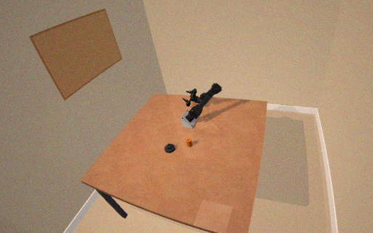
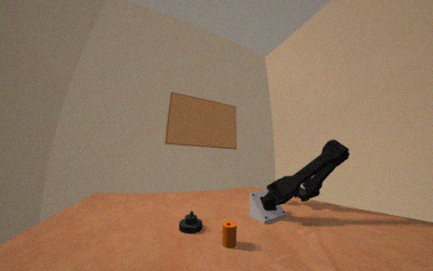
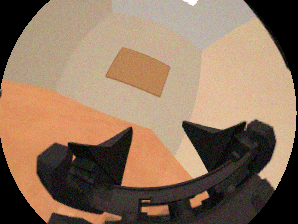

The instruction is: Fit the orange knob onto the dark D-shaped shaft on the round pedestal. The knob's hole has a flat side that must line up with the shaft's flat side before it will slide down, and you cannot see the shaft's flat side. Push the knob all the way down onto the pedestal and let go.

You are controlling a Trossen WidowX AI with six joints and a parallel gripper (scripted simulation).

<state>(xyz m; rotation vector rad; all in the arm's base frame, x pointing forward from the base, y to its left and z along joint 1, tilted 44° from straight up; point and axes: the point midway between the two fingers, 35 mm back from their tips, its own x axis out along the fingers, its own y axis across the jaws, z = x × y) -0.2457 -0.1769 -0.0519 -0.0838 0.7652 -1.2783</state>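
Right now the orange knob is 490 mm ahead of my gripper tip, 330 mm to the left of it and 90 mm below it. The rest, counted from my gripper tip: round dark pedestal: 590 mm ahead, 200 mm to the left, 90 mm below.
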